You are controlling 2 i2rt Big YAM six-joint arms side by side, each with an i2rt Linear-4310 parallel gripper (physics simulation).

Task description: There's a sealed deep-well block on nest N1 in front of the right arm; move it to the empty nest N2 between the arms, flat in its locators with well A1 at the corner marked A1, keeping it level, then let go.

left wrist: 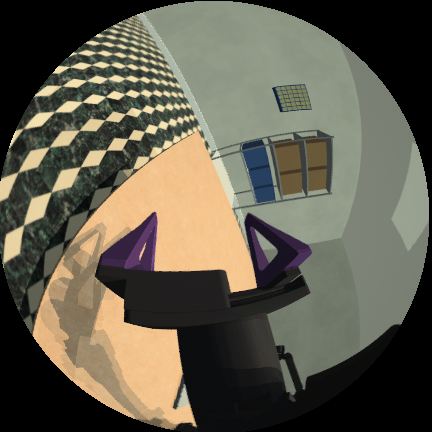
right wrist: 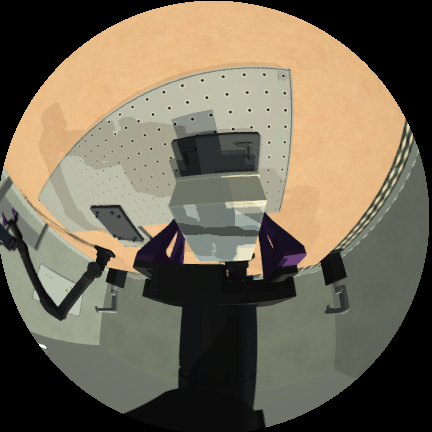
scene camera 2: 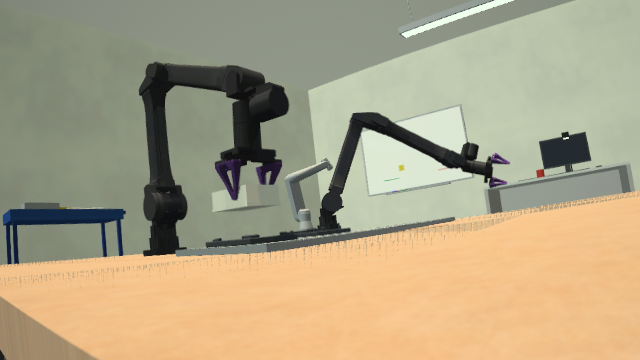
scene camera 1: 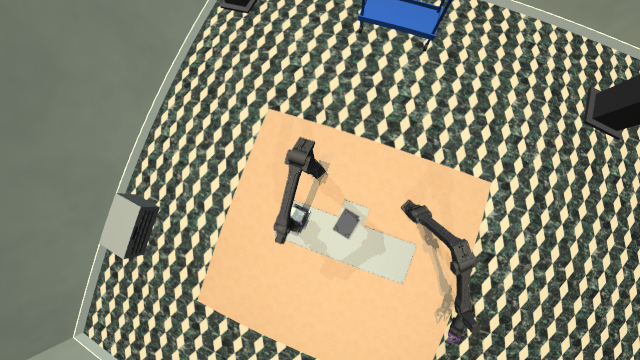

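Where they show: left gripper, between the fingertips: (left wrist: 202,216) (scene camera 2: 508,173) (scene camera 1: 451,337); right gripper, between the fingertips: (right wrist: 219,211) (scene camera 2: 251,199) (scene camera 1: 293,221); left arm's base, origin of its link: (right wrist: 104,250) (scene camera 1: 410,209); right arm's base, origin of its link: (scene camera 2: 165,254) (scene camera 1: 315,169).
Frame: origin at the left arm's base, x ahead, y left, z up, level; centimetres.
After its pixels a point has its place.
The pale grey sealed block (scene camera 1: 298,215) @[x 56.3, y -46.7, z 12.9 cm] (scene camera 2: 261,198) @[x 65.8, y -45.0, z 9.9 cm] (right wrist: 219,192) @[x 65.7, y -44.8, z 11.5 cm] is between the purple fingers of my right gripper (scene camera 2: 251,189) @[x 61.9, y -46.0, z 10.3 cm] (right wrist: 219,211) @[x 61.9, y -46.0, z 10.3 cm]. It hangs well above nest N1 (right wrist: 215,156) @[x 64.5, y -44.6, z 2.5 cm], a dark plate, with a visible gap, and looks about level. Nest N2 (scene camera 1: 346,223) @[x 37.8, y -22.5, z 2.5 cm] (right wrist: 118,223) @[x 39.8, y -23.8, z 2.5 cm], a dark rectangular plate with small raised parts, is bare, in the middle of the pegboard. My left gripper (scene camera 1: 454,338) @[x 36.6, y 69.2, z 15.9 cm] (scene camera 2: 501,171) @[x 36.6, y 69.2, z 15.9 cm] (left wrist: 202,216) @[x 36.6, y 69.2, z 15.9 cm] is open and empty, far out to the right in scene camera 1. The A1 marks are too small to read.
A pale perforated board (scene camera 1: 390,255) @[x 30.4, y 12.5, z 1.3 cm] (right wrist: 255,102) @[x 73.6, y -47.1, z 1.3 cm] lies under both nests on the orange tabletop (scene camera 1: 260,300) @[x 119.2, y -21.0, z 0.0 cm] (scene camera 2: 350,300) @[x 126.9, y -59.9, z 0.0 cm]. A light-coloured arm (scene camera 2: 294,197) shows behind the block in scene camera 2. A blue cart (scene camera 1: 400,17) stands beyond the table.
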